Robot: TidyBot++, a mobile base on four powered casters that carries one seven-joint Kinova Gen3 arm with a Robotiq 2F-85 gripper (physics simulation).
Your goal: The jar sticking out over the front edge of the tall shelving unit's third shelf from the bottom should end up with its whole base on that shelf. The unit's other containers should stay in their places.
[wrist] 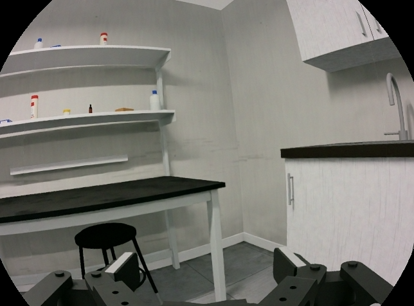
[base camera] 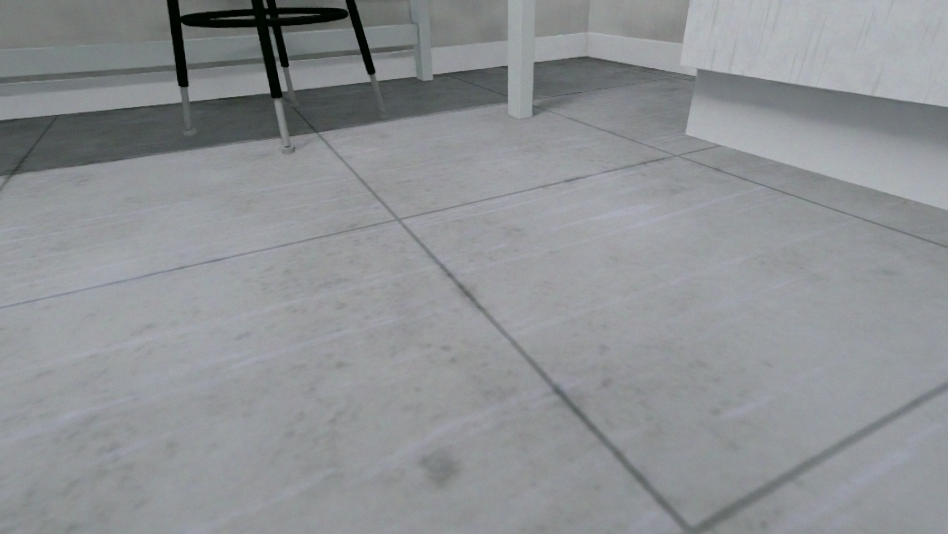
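Places are measured from the arm's base along level axes (x ahead, y left, z up), in centimetres.
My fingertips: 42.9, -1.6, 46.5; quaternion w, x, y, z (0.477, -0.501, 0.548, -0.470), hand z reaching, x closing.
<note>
Behind a point stands the place of what it marks, as x, y, z.
My gripper (wrist: 205, 266) is open, its two fingers wide apart at the bottom of the wrist view with no object between them. It points across the room, far from the furniture. The tall shelving unit with the jar sticking out does not show in the base camera view or in the wrist view. I cannot pick out a jar over a shelf edge among the small containers on the wall shelves above the desk.
A black-topped desk (wrist: 125, 192) stands at the left, with a black stool (wrist: 106, 235) (base camera: 265, 49) {124.3, 45.9, -18.8} at it. Two wall shelves (wrist: 100, 56) (wrist: 100, 119) hold bottles and small boxes. A sink cabinet (wrist: 350, 210) (base camera: 822, 46) {101.4, -52.8, -18.4} stands at the right, under a wall cupboard (wrist: 335, 30).
</note>
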